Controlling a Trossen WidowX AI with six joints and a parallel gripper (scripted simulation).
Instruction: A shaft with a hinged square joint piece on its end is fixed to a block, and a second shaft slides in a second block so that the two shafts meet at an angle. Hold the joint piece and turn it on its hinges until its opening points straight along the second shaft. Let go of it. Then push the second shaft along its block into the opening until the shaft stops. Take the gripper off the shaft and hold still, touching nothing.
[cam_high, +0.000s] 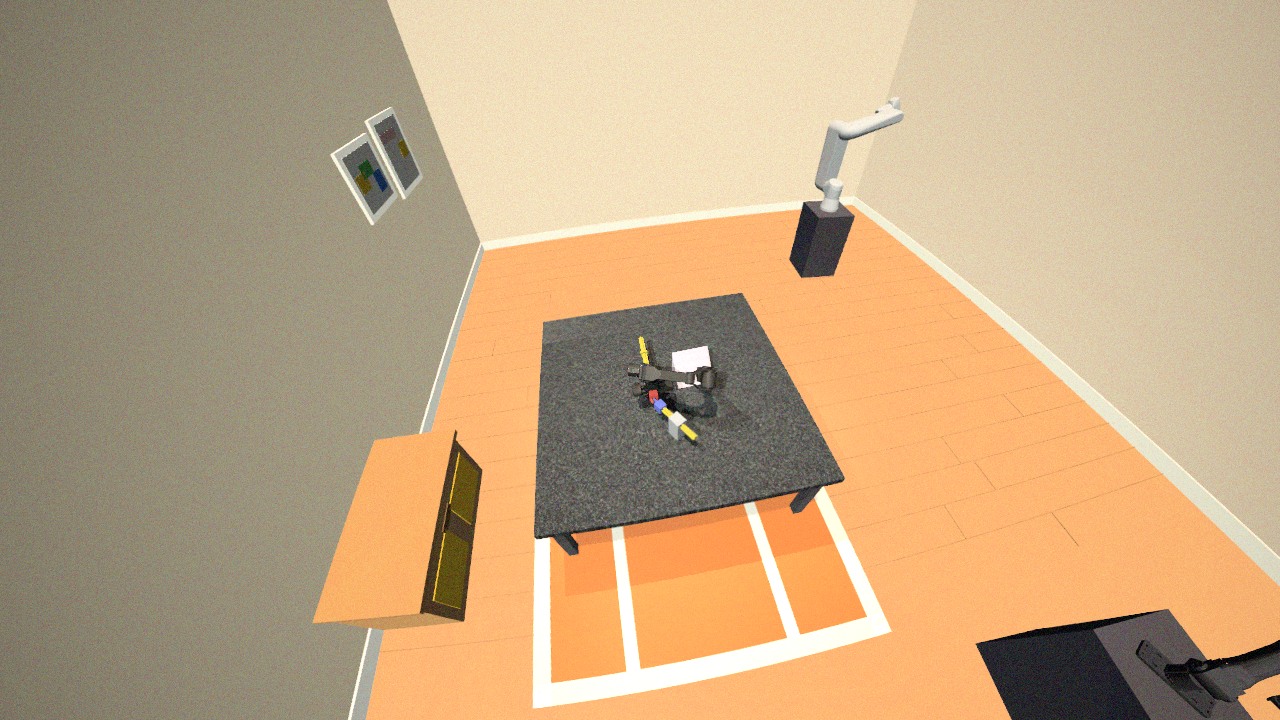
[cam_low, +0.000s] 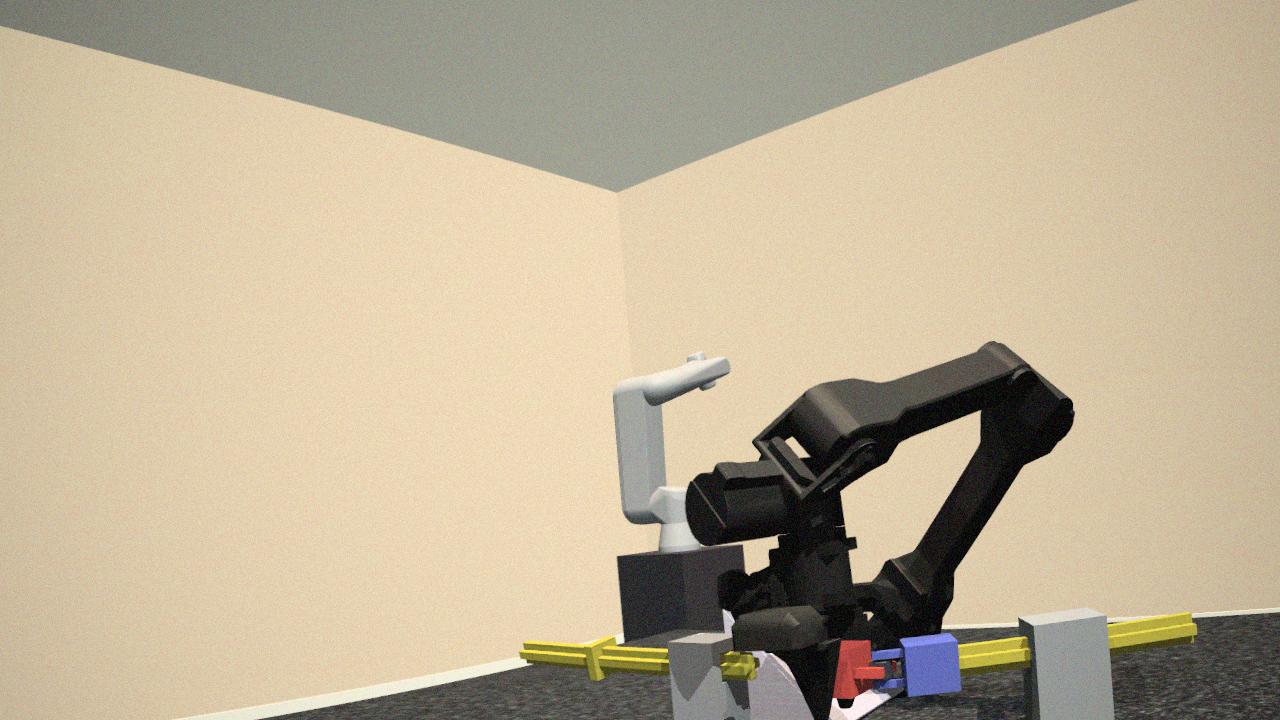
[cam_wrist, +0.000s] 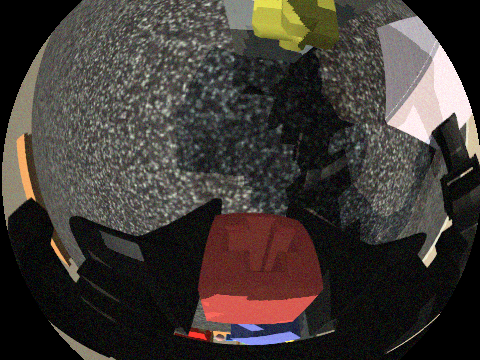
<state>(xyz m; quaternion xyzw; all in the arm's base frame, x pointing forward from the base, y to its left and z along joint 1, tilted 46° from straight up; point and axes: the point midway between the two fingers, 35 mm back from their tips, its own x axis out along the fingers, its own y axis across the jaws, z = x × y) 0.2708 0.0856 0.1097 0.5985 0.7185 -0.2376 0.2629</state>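
Now: gripper tip 1 cm to the right of the red square joint piece and 4 cm below it.
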